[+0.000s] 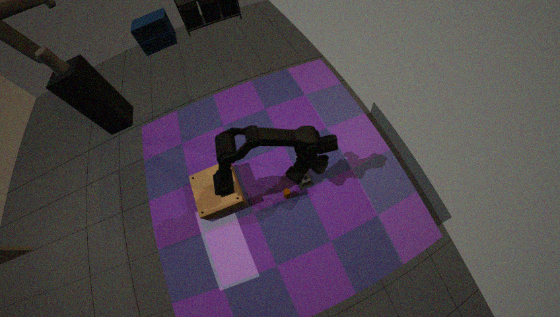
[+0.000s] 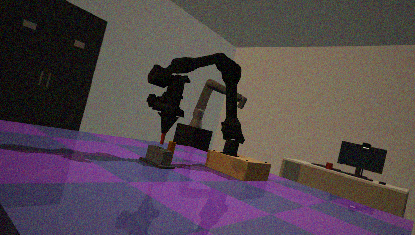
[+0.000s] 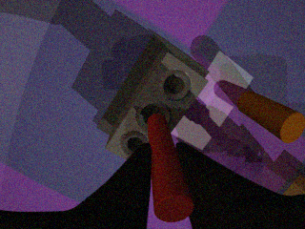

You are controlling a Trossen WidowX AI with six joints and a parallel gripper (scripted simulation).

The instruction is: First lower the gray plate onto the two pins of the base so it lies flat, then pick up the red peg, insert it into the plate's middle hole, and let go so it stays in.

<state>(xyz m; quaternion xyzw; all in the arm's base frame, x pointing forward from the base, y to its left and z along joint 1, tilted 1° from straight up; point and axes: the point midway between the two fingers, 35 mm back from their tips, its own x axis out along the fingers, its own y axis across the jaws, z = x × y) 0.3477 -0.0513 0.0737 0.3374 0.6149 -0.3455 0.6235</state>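
My gripper tip is 7 cm above the gray plate. From my gripper tip the other things lie so: base: 10 cm below; then red peg: right at my gripper tip; then orange peg: 10 cm behind, 6 cm to the right, 7 cm below.
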